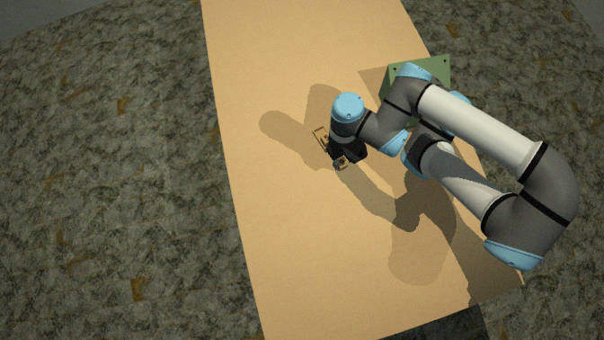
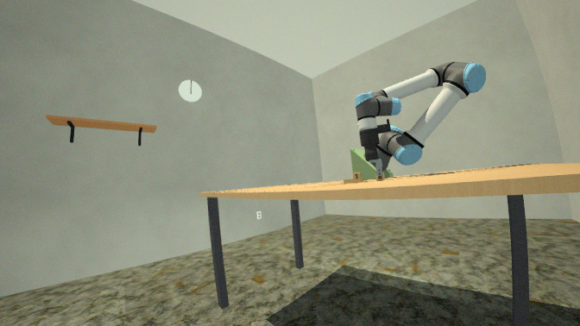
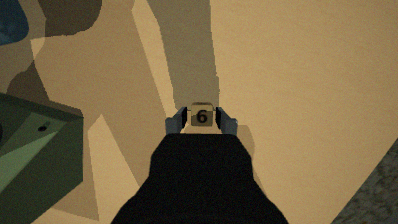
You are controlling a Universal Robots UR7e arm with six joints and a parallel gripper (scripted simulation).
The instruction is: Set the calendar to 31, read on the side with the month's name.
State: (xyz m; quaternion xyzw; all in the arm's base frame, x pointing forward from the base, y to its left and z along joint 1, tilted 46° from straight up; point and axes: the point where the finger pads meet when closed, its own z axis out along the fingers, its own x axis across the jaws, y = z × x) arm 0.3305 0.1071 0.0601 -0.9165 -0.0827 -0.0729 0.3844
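Right now the wooden tray is 11 cm to the right of my hand, 3 cm below it and 2 cm ahead of it.
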